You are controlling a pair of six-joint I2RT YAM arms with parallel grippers.
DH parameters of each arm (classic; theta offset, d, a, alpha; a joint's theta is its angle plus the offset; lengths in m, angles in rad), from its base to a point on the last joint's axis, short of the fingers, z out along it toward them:
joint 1: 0 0.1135 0.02 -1.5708
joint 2: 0 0 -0.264 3.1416
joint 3: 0.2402 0 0.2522 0
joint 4: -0.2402 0 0.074 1.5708
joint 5: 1.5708 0 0 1.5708
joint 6: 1.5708 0.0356 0 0
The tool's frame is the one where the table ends.
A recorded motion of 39 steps. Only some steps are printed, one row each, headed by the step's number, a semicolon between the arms.
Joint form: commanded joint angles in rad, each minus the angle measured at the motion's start. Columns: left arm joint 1, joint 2, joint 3, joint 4, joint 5, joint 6; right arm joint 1, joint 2, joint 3, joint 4, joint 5, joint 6.
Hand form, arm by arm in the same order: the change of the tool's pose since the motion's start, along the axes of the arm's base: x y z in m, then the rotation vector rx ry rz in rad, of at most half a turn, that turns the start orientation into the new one. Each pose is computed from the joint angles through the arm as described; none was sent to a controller.
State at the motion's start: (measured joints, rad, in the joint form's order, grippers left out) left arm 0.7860 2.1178 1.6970 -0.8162 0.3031 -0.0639; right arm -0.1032 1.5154 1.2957 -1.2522 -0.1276 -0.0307
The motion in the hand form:
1: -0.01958 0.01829 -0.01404 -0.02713 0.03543 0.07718; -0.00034 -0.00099 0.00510 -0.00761 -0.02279 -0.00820
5: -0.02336 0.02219 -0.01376 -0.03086 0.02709 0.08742; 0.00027 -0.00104 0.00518 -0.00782 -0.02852 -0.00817
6: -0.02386 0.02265 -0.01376 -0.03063 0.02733 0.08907; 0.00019 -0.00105 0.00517 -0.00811 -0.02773 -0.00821
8: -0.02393 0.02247 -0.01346 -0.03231 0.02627 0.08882; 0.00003 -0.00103 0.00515 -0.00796 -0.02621 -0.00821
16: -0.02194 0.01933 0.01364 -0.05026 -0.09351 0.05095; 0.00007 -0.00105 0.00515 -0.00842 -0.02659 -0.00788
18: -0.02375 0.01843 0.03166 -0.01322 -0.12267 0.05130; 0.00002 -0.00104 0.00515 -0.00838 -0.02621 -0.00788
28: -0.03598 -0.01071 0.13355 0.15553 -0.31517 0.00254; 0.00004 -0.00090 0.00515 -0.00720 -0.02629 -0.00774
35: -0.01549 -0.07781 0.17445 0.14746 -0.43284 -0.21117; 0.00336 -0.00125 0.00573 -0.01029 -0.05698 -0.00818
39: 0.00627 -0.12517 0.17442 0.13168 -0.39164 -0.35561; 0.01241 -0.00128 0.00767 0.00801 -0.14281 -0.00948
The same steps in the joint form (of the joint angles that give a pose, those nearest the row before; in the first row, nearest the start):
1: 0.0599 0.0233 -0.0145 -0.0019 -0.0122 -0.0149; -0.0030 -0.0103 0.0095 0.0042 0.0057 0.0046
5: 0.0729 0.0233 -0.0141 0.0008 -0.0034 -0.0149; -0.0030 -0.0103 0.0095 0.0099 0.0053 0.0046
6: 0.0744 0.0233 -0.0141 0.0007 -0.0038 -0.0149; -0.0031 -0.0103 0.0095 0.0092 0.0057 0.0046
8: 0.0744 0.0225 -0.0141 -0.0004 -0.0019 -0.0153; -0.0031 -0.0103 0.0096 0.0076 0.0057 0.0046
16: 0.0744 -0.0252 0.0065 0.0000 0.1045 -0.0141; -0.0031 -0.0103 0.0095 0.0080 0.0061 0.0042
18: 0.0759 -0.0599 0.0187 0.0000 0.1011 -0.0141; -0.0030 -0.0103 0.0095 0.0076 0.0061 0.0042
28: 0.0545 -0.2674 0.0778 -0.0099 0.1312 -0.0145; -0.0027 -0.0103 0.0095 0.0076 0.0050 0.0046
35: -0.0984 -0.3796 0.0778 -0.0385 0.2129 0.0046; -0.0027 -0.0103 0.0099 0.0381 0.0050 0.0050
39: -0.2380 -0.3921 0.0778 -0.0965 0.1789 0.0389; -0.0027 -0.0103 0.0099 0.1225 -0.0214 0.0107

